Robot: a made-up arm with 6 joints. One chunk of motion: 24 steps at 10 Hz.
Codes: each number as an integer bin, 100 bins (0 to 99) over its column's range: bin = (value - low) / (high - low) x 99, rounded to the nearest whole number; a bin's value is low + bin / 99 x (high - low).
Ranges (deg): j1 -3.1..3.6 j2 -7.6..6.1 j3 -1.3..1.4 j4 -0.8..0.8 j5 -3.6..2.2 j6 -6..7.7
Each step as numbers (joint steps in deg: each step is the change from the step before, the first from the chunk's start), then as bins.
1 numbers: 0.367 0.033 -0.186 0.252 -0.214 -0.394
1 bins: 51 55 41 65 58 41
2 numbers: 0.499 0.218 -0.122 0.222 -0.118 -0.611
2 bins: 53 56 43 63 59 39
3 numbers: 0.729 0.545 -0.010 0.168 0.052 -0.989
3 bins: 57 59 47 60 62 36
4 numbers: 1.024 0.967 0.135 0.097 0.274 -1.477
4 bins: 61 62 53 56 66 33
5 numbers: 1.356 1.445 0.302 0.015 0.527 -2.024
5 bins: 66 65 59 50 70 29
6 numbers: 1.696 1.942 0.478 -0.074 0.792 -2.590
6 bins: 71 69 65 45 75 25
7 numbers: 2.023 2.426 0.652 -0.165 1.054 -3.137
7 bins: 76 72 72 39 79 21
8 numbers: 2.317 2.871 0.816 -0.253 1.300 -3.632
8 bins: 80 76 78 34 84 17
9 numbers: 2.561 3.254 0.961 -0.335 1.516 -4.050
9 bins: 84 78 83 29 87 14
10 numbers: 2.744 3.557 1.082 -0.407 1.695 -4.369
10 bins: 86 81 87 24 90 12
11 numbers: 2.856 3.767 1.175 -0.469 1.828 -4.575
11 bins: 88 82 91 20 93 10
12 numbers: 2.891 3.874 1.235 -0.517 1.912 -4.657
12 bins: 89 83 93 18 94 10
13 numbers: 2.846 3.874 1.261 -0.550 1.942 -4.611
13 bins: 88 83 94 15 95 10
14 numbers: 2.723 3.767 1.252 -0.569 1.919 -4.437
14 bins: 86 82 94 14 94 11
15 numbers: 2.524 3.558 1.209 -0.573 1.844 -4.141
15 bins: 83 81 92 14 93 13
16 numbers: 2.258 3.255 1.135 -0.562 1.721 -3.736
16 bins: 79 78 89 15 91 16
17 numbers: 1.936 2.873 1.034 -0.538 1.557 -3.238
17 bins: 74 76 86 16 88 20
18 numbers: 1.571 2.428 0.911 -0.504 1.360 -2.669
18 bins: 69 72 81 18 85 24
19 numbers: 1.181 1.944 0.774 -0.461 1.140 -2.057
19 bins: 63 69 76 21 81 28
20 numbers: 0.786 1.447 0.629 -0.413 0.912 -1.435
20 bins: 57 65 71 24 77 33
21 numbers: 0.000 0.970 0.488 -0.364 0.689 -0.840
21 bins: 46 62 66 27 73 37
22 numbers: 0.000 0.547 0.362 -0.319 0.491 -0.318
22 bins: 46 59 61 30 70 41
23 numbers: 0.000 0.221 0.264 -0.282 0.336 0.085
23 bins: 46 57 57 32 67 44
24 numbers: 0.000 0.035 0.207 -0.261 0.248 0.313
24 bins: 46 55 55 33 66 46
